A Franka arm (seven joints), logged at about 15 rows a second.
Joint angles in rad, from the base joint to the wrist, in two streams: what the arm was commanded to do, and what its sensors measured. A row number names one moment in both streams.
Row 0, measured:
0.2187 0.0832 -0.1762 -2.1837 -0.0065 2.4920 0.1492
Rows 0 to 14, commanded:
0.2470 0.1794 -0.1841 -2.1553 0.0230 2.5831 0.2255
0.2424 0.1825 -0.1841 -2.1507 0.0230 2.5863 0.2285
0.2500 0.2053 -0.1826 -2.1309 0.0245 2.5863 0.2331
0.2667 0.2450 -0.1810 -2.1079 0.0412 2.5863 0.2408
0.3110 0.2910 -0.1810 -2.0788 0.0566 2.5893 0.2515
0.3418 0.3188 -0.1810 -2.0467 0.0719 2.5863 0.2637
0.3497 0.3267 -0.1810 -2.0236 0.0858 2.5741 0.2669
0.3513 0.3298 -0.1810 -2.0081 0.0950 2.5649 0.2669
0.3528 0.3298 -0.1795 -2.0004 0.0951 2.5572 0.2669
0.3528 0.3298 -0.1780 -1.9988 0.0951 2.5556 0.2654
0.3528 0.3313 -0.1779 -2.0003 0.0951 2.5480 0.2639
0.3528 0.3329 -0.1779 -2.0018 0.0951 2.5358 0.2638
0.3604 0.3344 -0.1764 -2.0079 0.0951 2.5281 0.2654
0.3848 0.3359 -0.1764 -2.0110 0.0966 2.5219 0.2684
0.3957 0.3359 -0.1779 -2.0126 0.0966 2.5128 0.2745
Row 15, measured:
0.3630 0.3268 -0.1741 -2.0206 0.0740 2.5398 0.2693
